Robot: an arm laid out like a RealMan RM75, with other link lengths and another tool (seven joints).
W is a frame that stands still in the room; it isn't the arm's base.
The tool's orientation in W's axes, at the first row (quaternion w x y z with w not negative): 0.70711 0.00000 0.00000 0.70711
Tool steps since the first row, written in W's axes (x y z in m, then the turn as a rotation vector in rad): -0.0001 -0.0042 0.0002 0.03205 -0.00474 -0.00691; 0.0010 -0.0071 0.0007 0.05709 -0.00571 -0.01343; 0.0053 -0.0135 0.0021 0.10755 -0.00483 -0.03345; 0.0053 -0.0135 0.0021 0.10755 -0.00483 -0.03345; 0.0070 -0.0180 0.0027 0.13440 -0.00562 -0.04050; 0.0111 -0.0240 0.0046 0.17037 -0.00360 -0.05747
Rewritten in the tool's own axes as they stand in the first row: -0.0042 0.0001 0.0002 -0.00474 -0.03205 -0.00691; -0.0071 -0.0010 0.0007 -0.00571 -0.05709 -0.01343; -0.0135 -0.0053 0.0021 -0.00483 -0.10755 -0.03345; -0.0135 -0.0053 0.0021 -0.00483 -0.10755 -0.03345; -0.0180 -0.0070 0.0027 -0.00562 -0.13440 -0.04050; -0.0240 -0.0111 0.0046 -0.00360 -0.17037 -0.05747
